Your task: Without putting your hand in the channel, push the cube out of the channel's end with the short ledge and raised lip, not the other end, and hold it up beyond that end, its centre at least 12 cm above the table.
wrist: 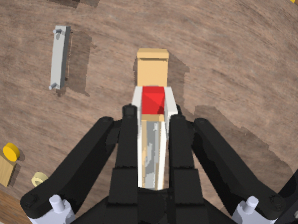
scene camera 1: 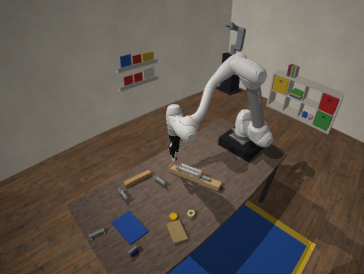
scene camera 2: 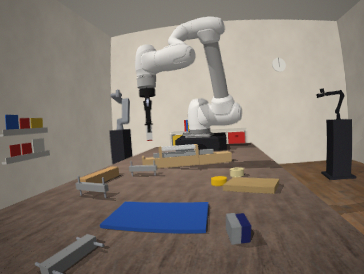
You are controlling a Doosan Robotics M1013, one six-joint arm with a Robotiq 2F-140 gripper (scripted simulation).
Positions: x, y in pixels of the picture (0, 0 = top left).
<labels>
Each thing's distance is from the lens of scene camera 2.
blue mat point(scene camera 2: 191, 217): 47 cm
wooden board point(scene camera 2: 237, 184): 65 cm
The marked spots on the blue mat and the wooden board are 23 cm apart.
</labels>
